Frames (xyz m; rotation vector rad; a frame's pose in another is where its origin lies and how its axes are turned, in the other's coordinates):
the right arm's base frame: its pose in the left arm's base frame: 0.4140 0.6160 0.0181 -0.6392 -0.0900 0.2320
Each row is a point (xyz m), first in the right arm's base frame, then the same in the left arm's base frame.
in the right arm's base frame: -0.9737 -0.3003 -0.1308
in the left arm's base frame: -0.4545 0.0710 0.0823
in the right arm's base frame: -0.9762 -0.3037 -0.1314
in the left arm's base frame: -0.4562 0.0674 0.0838
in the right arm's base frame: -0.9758 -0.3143 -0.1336
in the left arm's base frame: -0.4535 0.0580 0.0884
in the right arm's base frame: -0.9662 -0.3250 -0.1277
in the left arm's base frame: -0.4431 0.0554 0.0996
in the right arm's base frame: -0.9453 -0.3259 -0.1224
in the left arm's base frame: -0.4235 0.0629 0.1047
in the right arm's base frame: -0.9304 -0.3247 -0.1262
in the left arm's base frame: -0.4086 0.0652 0.1011
